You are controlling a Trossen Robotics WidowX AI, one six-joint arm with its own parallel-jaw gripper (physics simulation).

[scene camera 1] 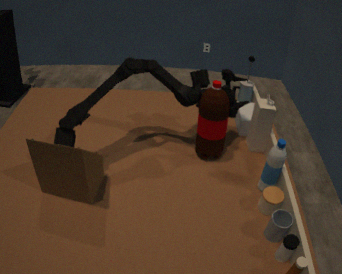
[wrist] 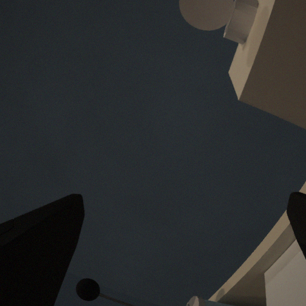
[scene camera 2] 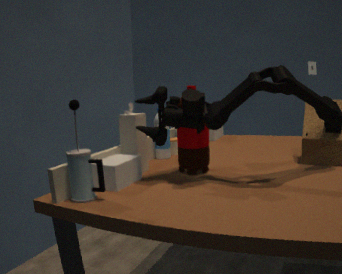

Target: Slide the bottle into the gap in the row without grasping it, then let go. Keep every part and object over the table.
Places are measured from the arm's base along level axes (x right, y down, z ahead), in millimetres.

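Pixels of known places: gripper, fingertip midpoint: [scene camera 1: 248, 90] [scene camera 2: 135, 114]; arm's base, origin of the base link: [scene camera 1: 62, 146] [scene camera 2: 333, 126].
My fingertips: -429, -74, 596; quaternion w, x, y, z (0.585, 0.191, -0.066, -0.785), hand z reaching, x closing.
Note:
Ahead of a thing's pixels: the offset from my fingertips to its top centre, as dx, dy, dz.
The large dark brown bottle @(+150, -85, -127) [scene camera 1: 212, 127] [scene camera 2: 193, 159] with a red label and red cap stands upright on the table, a little in front of the row. The row has a tall pale carton @(+68, -37, +73) [scene camera 1: 260, 127] [scene camera 2: 131, 134] [wrist: 280, 65] and a small water bottle @(+303, +2, +111) [scene camera 1: 273, 167] [scene camera 2: 163, 145] with a blue cap; a space shows between them in scene camera 1. My gripper [scene camera 1: 247, 93] [scene camera 2: 137, 115] [wrist: 190, 206] is open and empty, raised above the table beside the brown bottle, its fingers pointing toward the row. The brown bottle does not show in the wrist view.
A white box @(-73, +138, +36) [scene camera 1: 244, 120] [scene camera 2: 117, 171] [wrist: 287, 280] and a pale blue mug @(-233, -66, +7) [scene camera 1: 245, 92] [scene camera 2: 80, 175] with a stirrer stand at the row's end. A jar @(+402, +150, +118) [scene camera 1: 270, 202], a grey cup @(+518, +133, +138) [scene camera 1: 278, 226] and a black-capped container @(+606, +128, +164) [scene camera 1: 287, 249] continue it. A brown box [scene camera 1: 67, 172] stands near the arm's base.

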